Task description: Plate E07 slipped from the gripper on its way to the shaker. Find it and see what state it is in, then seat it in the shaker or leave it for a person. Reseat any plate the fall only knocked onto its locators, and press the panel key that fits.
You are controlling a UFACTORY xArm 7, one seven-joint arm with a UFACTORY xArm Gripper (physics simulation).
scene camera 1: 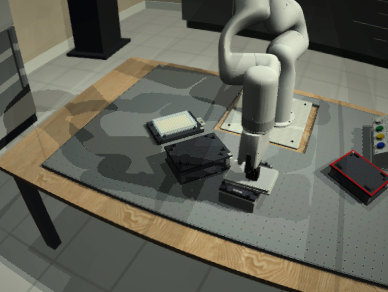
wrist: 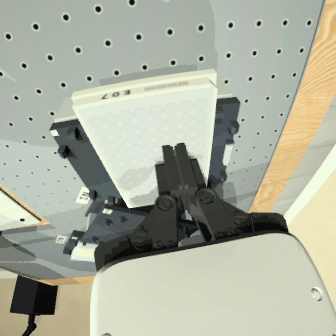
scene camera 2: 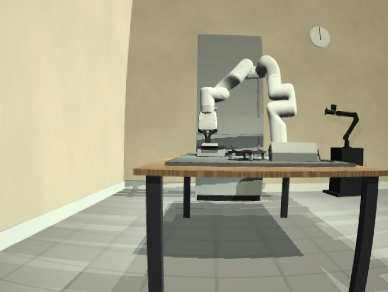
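Where they show: gripper, fingertip midpoint: [scene camera 1: 252,178] [wrist: 173,157] [scene camera 2: 207,143]; arm's base at its link origin: [scene camera 1: 277,116].
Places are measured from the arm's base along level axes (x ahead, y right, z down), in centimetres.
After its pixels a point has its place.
The pale plate E07 [scene camera 1: 266,180] {x 40.9, y -3.0, z -6.8 cm} [wrist: 150,125] {x 40.2, y -2.6, z -6.8 cm} lies off-square on the black-topped grey device [scene camera 1: 239,196] {x 46.3, y 2.7, z -4.4 cm} [wrist: 95,165] {x 34.1, y 1.3, z -5.0 cm}, which I take for the shaker. It sits across the locators, and part of the black top shows on both sides of it in the wrist view. The label E07 is on its edge, and round wells show faintly through its top. Whether it is cracked or wet, I cannot tell. My gripper [scene camera 1: 252,175] {x 41.0, y 0.8, z -6.7 cm} [scene camera 2: 208,141] {x 41.0, y 0.8, z -6.7 cm} [wrist: 173,157] {x 41.0, y 0.8, z -6.7 cm} is shut with nothing between its fingers. Its tips are over the plate's top, touching or very near it.
A black two-level stand [scene camera 1: 197,149] {x 32.2, y 18.9, z -4.7 cm} [wrist: 127,220] {x 32.5, y 12.9, z -4.7 cm} is beside the device. Behind it, a cream-welled plate [scene camera 1: 175,123] {x 19.3, y 31.2, z -2.6 cm} sits on a black nest [scene camera 1: 159,137] {x 25.6, y 33.6, z -1.1 cm}. A red-edged black stand [scene camera 1: 361,172] {x 25.5, y -30.1, z -3.5 cm} and a key panel [scene camera 1: 378,153] {x 16.4, y -35.8, z -5.1 cm} are at the right in scene camera 1.
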